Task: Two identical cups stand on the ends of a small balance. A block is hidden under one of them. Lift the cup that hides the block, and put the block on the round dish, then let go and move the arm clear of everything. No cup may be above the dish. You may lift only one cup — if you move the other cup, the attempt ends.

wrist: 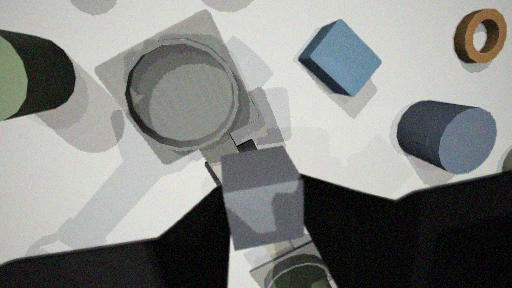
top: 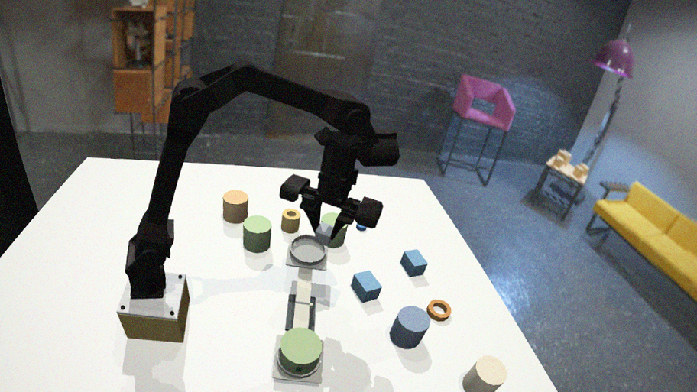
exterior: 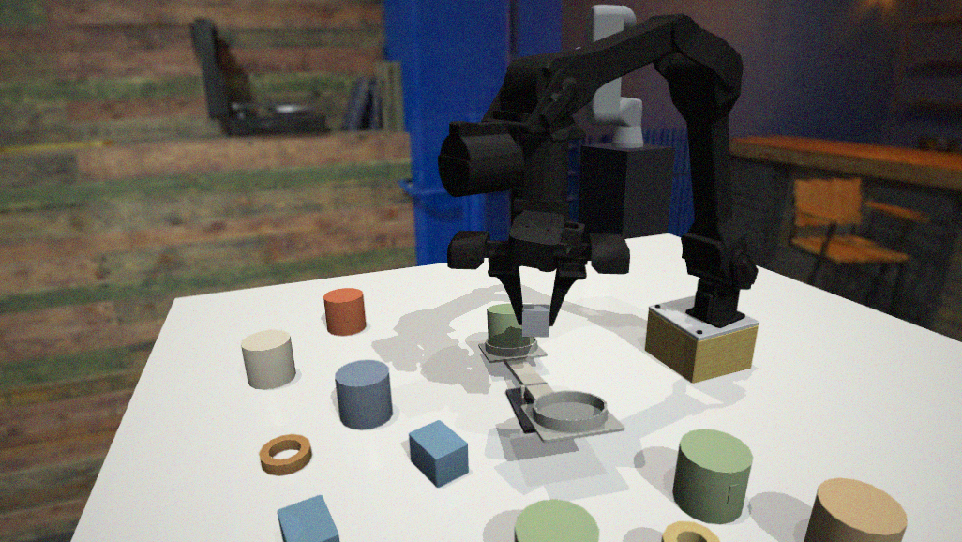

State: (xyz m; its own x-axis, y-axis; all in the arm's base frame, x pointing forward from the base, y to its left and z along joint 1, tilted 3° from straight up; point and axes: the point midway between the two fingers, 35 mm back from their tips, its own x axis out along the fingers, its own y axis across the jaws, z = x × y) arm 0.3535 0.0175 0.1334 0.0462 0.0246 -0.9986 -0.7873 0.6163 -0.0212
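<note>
Right now my gripper tip is 18 cm past the pale blue round dish, 30 cm to the left of it and 16 cm above it. The rest, counted from my gripper tip: blue-grey cylinder (14 cm ahead, 16 cm to the right, 13 cm below); then blue disc (21 cm ahead, 21 cm to the left, 16 cm below); then tan cylinder (16 cm behind, 31 cm to the left, 13 cm below).
</note>
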